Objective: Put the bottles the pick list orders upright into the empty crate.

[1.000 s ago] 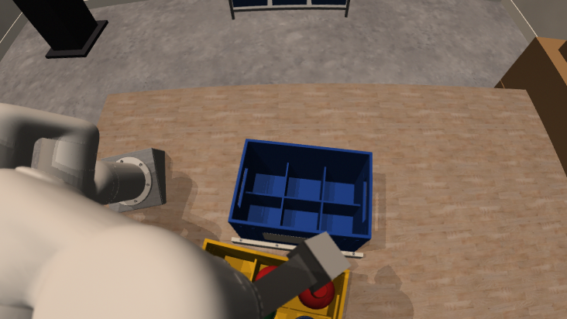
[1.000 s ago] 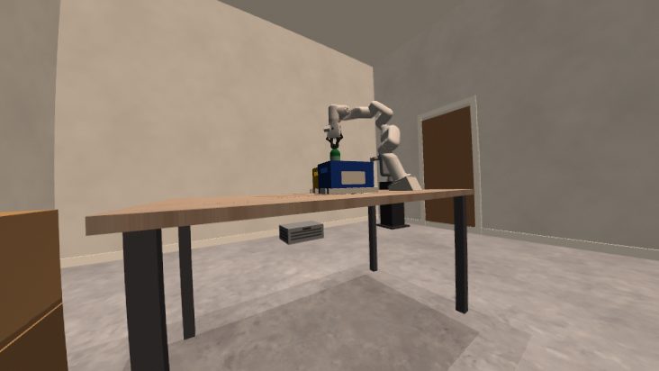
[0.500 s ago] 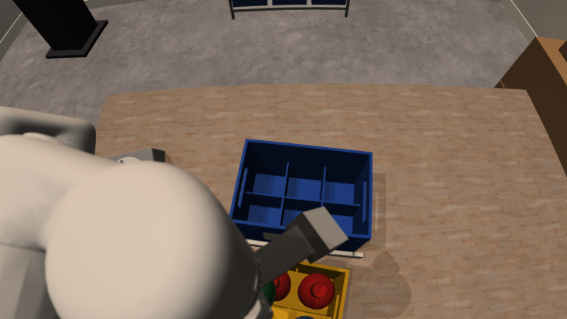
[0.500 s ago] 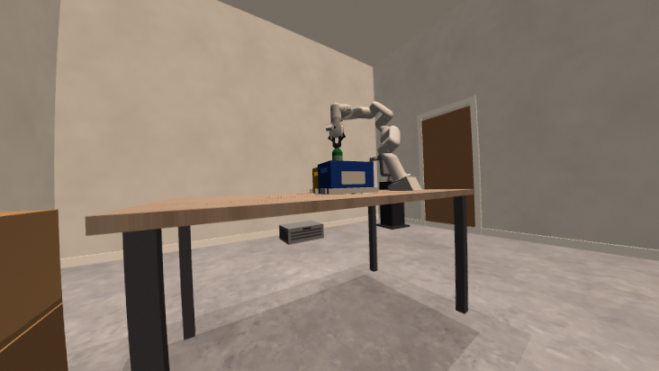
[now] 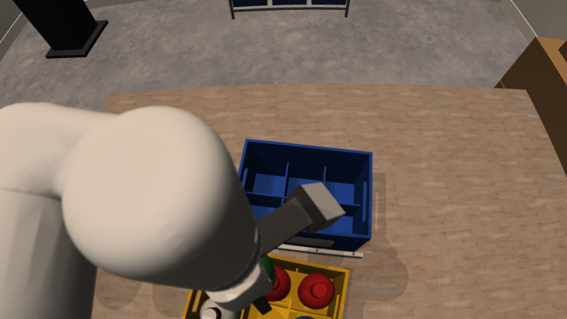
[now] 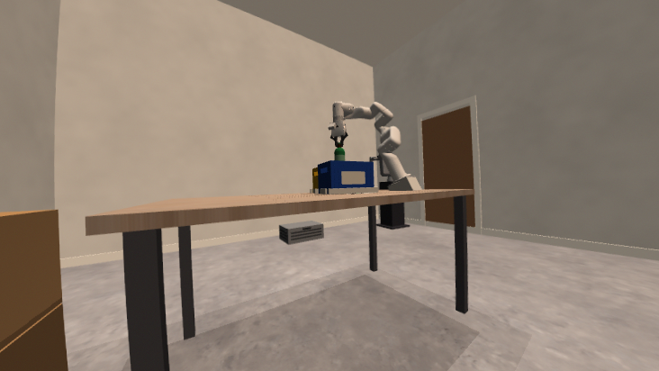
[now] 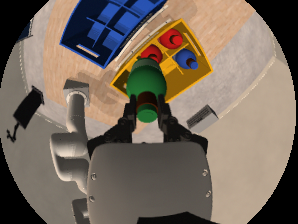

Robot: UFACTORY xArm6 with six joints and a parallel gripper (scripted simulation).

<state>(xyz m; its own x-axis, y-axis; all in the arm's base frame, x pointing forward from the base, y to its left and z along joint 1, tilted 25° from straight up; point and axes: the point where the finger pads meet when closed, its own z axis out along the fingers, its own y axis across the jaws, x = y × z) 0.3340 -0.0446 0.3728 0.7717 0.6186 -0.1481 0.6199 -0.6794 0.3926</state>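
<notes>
My gripper is now 70 mm above the green-capped bottle. Round my hand: yellow crate (20 mm ahead, 50 mm to the right, 250 mm below); red bottle (110 mm ahead, 10 mm to the right, 250 mm below); white bottle (80 mm behind, 80 mm to the right, 250 mm below).
</notes>
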